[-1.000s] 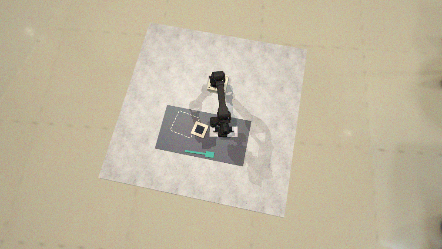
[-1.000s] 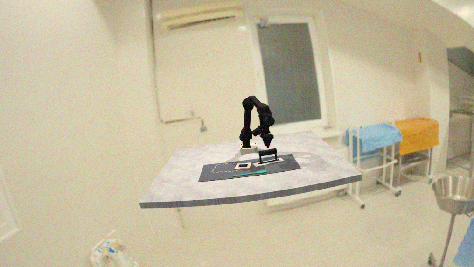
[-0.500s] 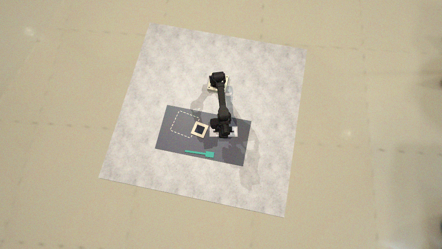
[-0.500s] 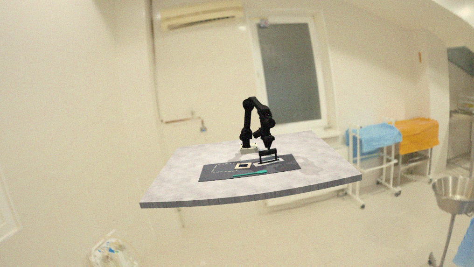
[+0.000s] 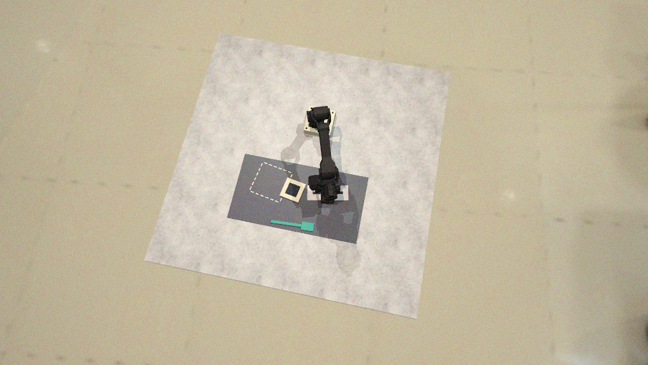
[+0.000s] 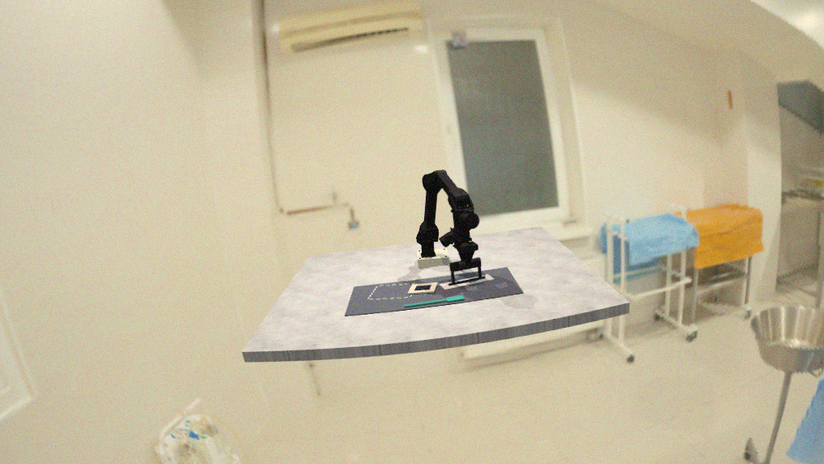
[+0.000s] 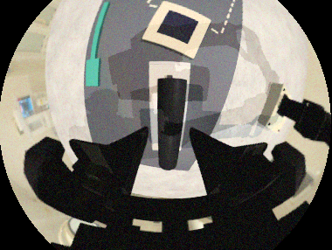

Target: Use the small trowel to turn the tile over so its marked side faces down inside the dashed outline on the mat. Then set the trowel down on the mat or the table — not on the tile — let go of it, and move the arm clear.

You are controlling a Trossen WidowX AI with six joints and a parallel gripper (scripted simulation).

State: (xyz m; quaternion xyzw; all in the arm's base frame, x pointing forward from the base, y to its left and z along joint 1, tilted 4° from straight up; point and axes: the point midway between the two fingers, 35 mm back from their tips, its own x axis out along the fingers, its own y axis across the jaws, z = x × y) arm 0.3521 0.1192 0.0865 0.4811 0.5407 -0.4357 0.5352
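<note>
My gripper tip is 4 cm short of the dark grey mat, 14 cm to the left of it and 9 cm above it. The rest, counted from my gripper tip: trowel (18 cm ahead, 12 cm to the right, 7 cm below); cream tile (1 cm ahead, 17 cm to the right, 7 cm below).
</note>
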